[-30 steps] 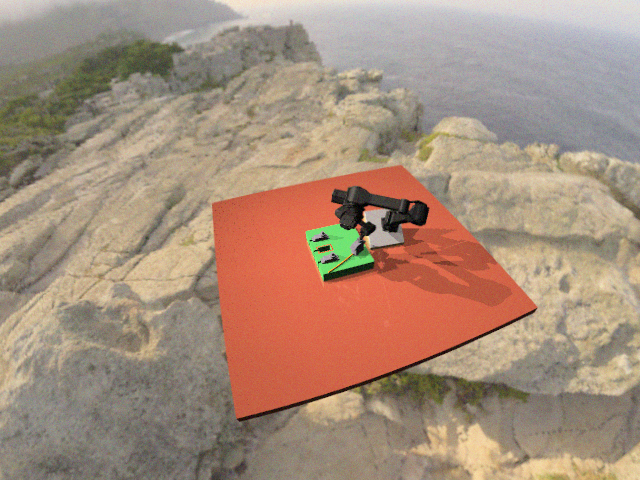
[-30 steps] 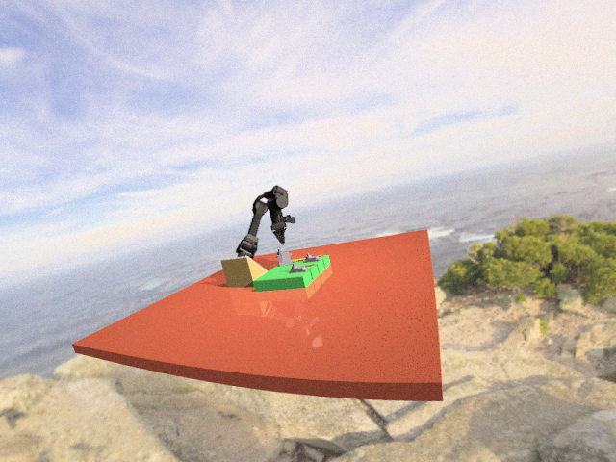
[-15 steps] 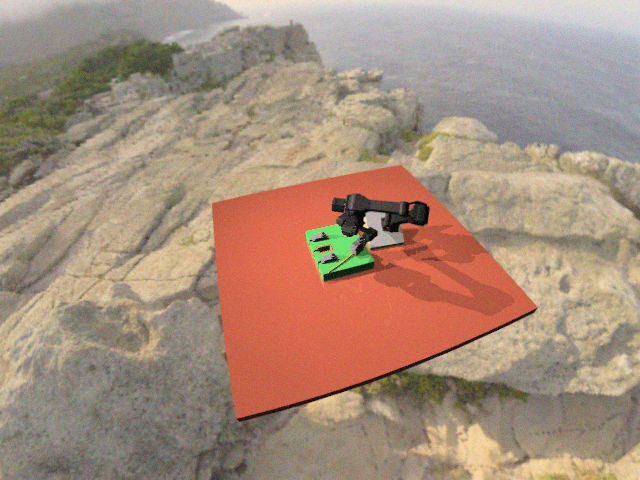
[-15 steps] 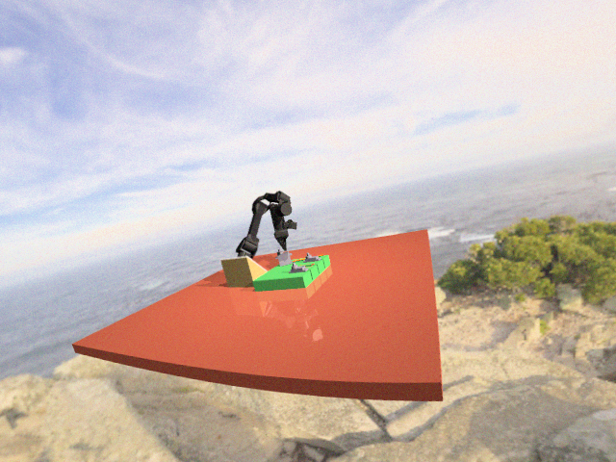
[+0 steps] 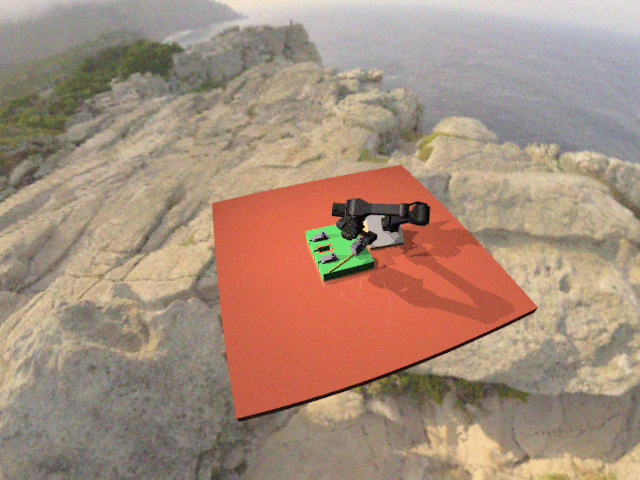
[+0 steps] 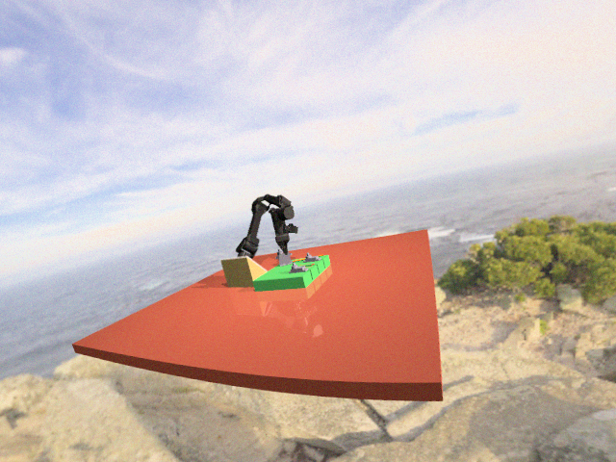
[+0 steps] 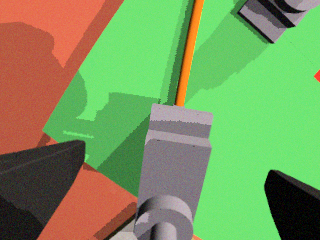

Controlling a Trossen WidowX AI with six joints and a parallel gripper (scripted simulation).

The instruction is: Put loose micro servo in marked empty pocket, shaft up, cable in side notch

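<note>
My gripper tip is 8 cm above the green deck, 7 cm to the left of it and 2 cm short of it.
</note>
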